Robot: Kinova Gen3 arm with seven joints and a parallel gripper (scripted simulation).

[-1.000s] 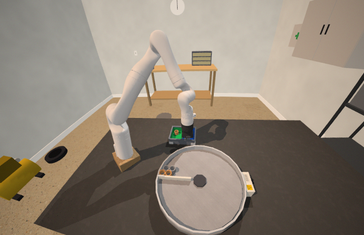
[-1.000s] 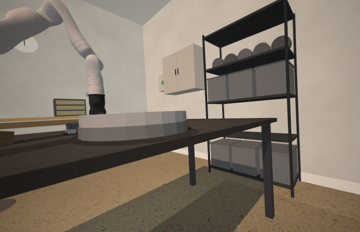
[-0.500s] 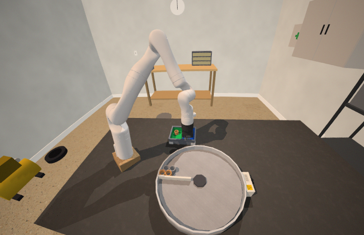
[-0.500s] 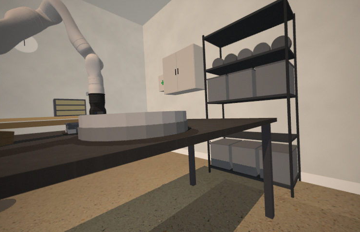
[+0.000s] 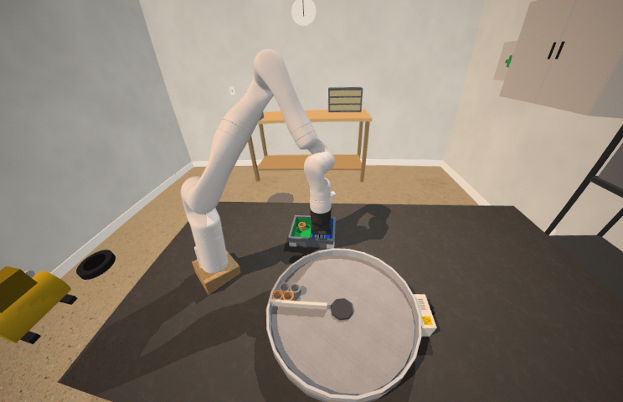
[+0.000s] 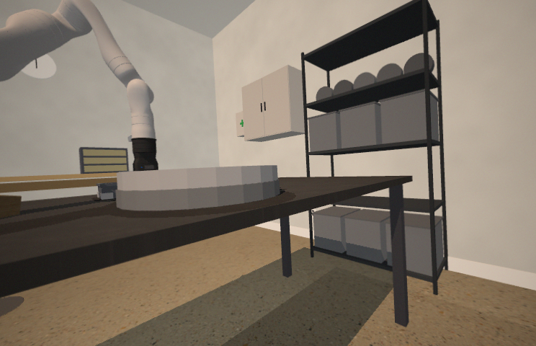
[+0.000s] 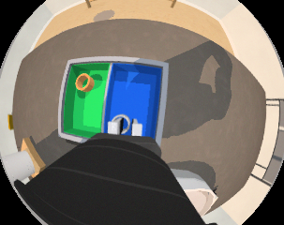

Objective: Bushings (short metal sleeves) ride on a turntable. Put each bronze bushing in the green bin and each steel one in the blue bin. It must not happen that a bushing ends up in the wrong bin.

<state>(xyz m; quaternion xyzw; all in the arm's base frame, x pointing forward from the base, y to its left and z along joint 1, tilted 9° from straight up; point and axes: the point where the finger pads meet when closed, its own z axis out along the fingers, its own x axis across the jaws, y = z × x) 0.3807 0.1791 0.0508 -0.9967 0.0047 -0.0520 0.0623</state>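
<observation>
My hand is 40 mm past the green bin, 40 mm to the right of it and 10 mm above it. The rest, counted from my hand: turntable: 70 mm ahead, 320 mm to the right, 10 mm above.
</observation>
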